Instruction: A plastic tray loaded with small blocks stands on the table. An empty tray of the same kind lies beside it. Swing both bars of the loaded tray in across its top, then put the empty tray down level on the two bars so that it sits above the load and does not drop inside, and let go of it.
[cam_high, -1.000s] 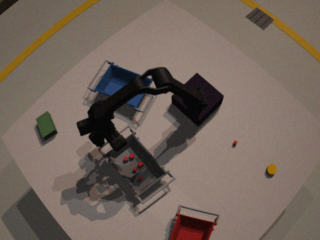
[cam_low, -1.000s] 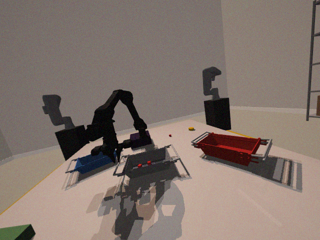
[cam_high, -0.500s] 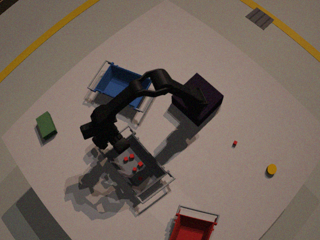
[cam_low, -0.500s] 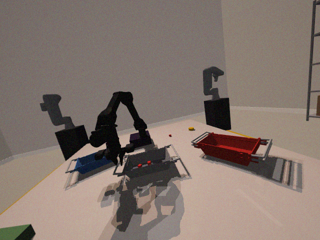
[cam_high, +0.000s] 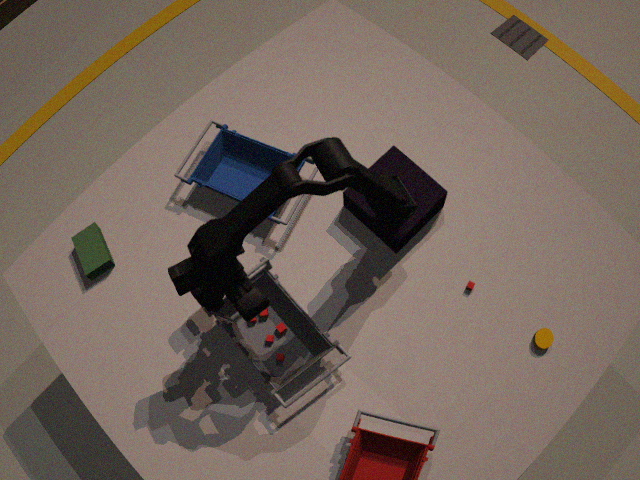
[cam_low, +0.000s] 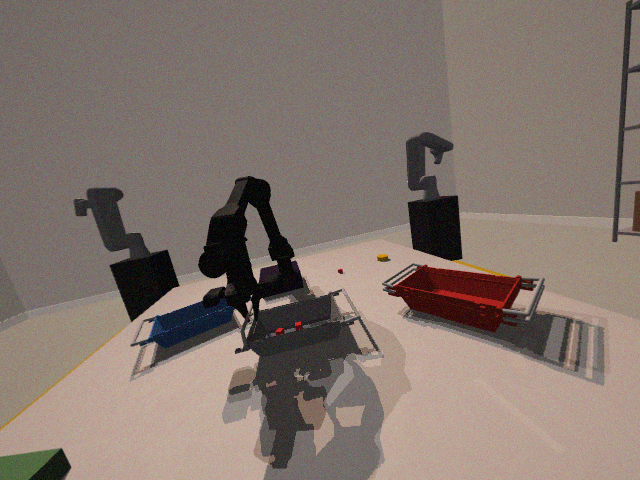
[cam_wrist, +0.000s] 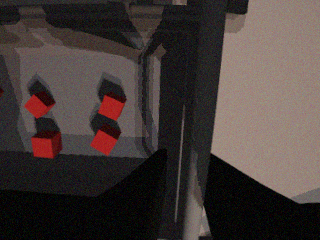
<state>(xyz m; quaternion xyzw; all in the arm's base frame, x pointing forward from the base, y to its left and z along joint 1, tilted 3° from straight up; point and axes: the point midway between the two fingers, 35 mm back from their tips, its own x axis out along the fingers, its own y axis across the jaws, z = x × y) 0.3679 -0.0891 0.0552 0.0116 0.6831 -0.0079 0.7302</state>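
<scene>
Right now the blue tray is 230 mm to the right of my gripper tip, 200 mm behind it and 30 mm below it. Round my gripper tip: yellow disc 540 mm to the left, 440 mm behind, 60 mm below; then green block 350 mm to the right, 230 mm ahead, 50 mm below.
</scene>
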